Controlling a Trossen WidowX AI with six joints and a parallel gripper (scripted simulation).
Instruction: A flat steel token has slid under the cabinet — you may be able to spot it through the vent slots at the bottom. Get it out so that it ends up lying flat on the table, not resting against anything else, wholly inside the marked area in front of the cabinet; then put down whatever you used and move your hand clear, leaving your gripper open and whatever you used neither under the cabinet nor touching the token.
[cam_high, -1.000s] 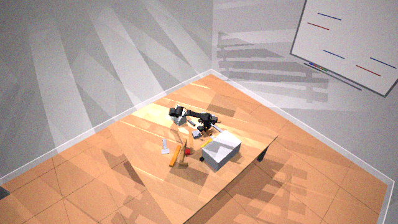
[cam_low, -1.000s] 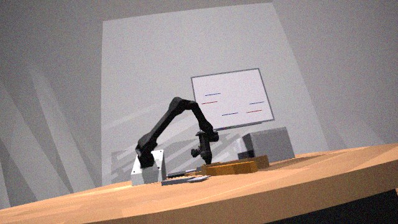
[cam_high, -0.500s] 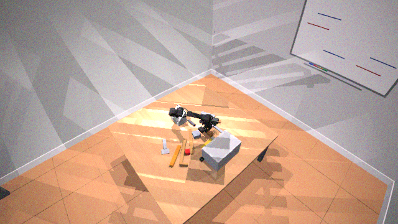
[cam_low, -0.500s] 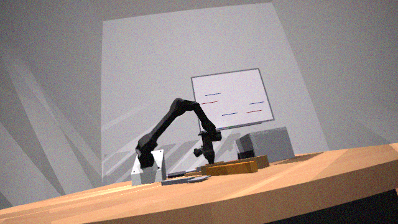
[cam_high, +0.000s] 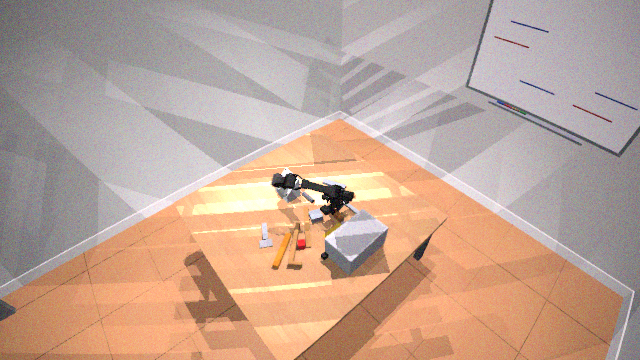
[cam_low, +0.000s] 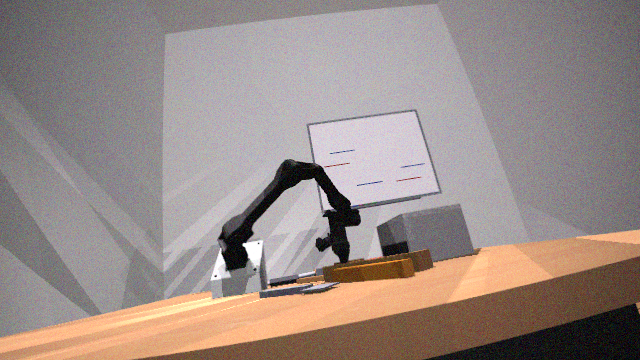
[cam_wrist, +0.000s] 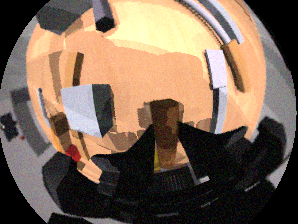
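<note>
My gripper tip is now 5 cm past the grey block, 11 cm to the left of it and 1 cm below it. Also, from my gripper tip: thin wooden stick (3 cm behind, 19 cm to the right); red block (6 cm ahead, 30 cm to the right, 1 cm above); grey bar (20 cm behind, 16 cm to the left).
</note>
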